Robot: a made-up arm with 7 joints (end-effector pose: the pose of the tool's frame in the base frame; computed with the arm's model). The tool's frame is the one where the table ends. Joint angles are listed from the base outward.
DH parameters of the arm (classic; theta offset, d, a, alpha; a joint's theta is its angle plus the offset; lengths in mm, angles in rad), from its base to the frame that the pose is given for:
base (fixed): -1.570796 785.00 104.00 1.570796
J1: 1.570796 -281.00 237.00 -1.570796
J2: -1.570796 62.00 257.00 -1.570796
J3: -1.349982 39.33 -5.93 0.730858
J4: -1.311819 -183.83 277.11 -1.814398
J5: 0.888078 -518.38 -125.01 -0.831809
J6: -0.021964 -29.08 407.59 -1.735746
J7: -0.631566 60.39 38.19 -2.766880
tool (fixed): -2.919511 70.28 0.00 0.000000
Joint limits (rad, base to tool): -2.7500..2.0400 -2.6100..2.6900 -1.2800..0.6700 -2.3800..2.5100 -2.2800..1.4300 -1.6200..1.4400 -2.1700..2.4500
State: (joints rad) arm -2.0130 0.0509 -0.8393 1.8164 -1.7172 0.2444 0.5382
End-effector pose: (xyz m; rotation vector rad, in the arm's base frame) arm 0.6693 -0.5105 1.1078 -1.8292 -2.3856 0.8235
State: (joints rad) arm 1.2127 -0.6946 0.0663 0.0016 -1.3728 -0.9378 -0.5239
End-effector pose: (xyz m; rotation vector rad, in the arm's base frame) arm 0.3877 0.1512 0.8202 -0.5509 -1.6930 0.2954
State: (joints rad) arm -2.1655 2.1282 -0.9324 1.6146 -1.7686 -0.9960 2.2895
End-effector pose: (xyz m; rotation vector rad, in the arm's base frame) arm 0.2454 -0.3138 0.6996 1.6735 -1.6767 0.5207
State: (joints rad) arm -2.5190 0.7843 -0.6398 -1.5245 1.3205 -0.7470 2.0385
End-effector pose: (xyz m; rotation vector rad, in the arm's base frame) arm -0.3525 -0.4105 -0.0032 -1.7079 -0.2820 -0.7501
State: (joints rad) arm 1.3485 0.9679 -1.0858 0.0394 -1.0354 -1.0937 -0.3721
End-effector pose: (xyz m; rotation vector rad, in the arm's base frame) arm 0.1778 0.0925 1.0789 -2.1624 -1.0428 -1.3692
